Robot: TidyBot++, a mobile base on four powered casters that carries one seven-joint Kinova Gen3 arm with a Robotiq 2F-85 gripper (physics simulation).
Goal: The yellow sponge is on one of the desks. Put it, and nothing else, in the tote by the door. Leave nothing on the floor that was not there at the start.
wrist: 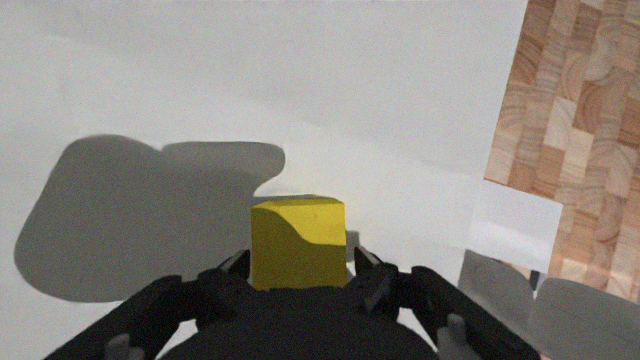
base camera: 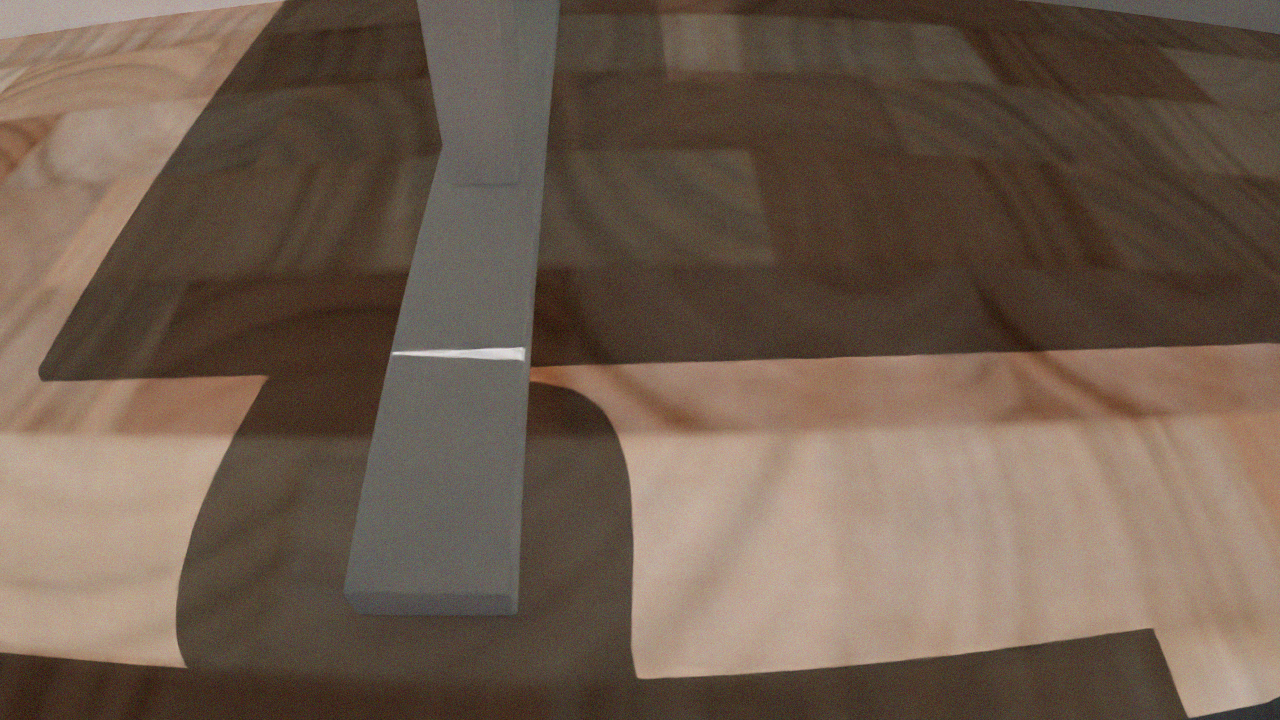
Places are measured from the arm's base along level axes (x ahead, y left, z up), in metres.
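Pixels of known places: gripper, fingertip midpoint: (wrist: 303, 260).
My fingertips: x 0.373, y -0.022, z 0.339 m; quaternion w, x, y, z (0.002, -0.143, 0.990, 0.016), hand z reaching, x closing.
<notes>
For each thing: its top centre in the pictures, then the offset to it from my fingertips. "*": a spot on its surface instead. Level surfaces: height alone.
- yellow sponge, top centre: (wrist: 300, 281) 0.001 m ahead, 0.002 m left, 0.029 m up
- white desk top, surface height: 0.016 m down
- wood-block floor, surface height: 0.736 m down
- grey desk leg, surface spot: (base camera: 447, 474) * 0.056 m back, 0.100 m left, 0.711 m down
The yellow sponge (wrist: 300, 245) sits on a white desk top (wrist: 350, 75) in the wrist view, at the lower middle, partly in shadow. Its near end is hidden behind the black gripper body. My gripper (wrist: 303, 260) is open, with one fingertip on the left and one on the right of the sponge. Gaps show between each fingertip and the sponge's sides; how far the tips are above the desk top I cannot tell. The tote by the door does not show in either view.
In the wrist view, the desk's edge runs down the right side, with wood-block floor (wrist: 580, 125) beyond it. A white panel (wrist: 517, 225) juts out beside that edge. In the base camera view a grey desk leg (base camera: 447, 474) stands on the shadowed wood floor (base camera: 850, 537), near the front.
</notes>
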